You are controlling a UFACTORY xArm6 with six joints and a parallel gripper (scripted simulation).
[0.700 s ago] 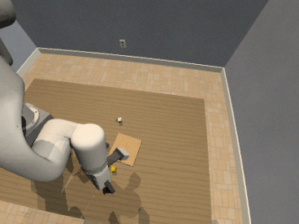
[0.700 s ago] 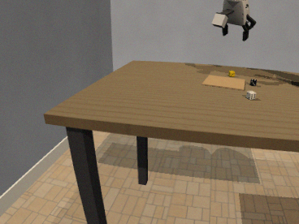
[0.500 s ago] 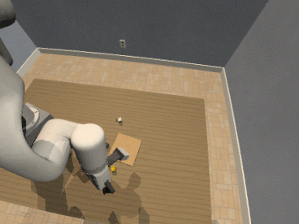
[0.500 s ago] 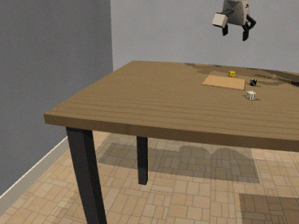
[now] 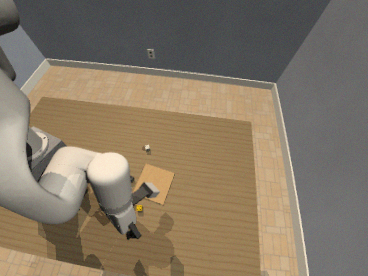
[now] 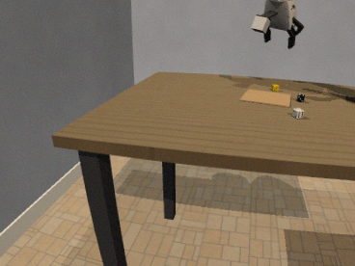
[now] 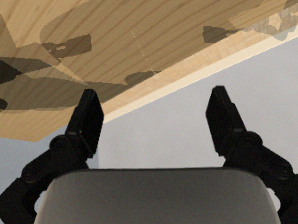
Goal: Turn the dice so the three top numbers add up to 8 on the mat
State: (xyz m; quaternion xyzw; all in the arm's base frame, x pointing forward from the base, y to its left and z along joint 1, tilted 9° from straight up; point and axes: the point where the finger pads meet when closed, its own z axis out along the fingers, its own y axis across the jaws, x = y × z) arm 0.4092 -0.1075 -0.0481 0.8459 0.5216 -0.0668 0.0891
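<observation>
My gripper is now 50 mm to the right of the yellow die and 150 mm above it. Also, from my hand: black die (90 mm behind, 150 mm to the left, 150 mm below); then tan mat (20 mm ahead, 170 mm to the left, 160 mm below); then white die (70 mm behind, 310 mm to the left, 150 mm below).
</observation>
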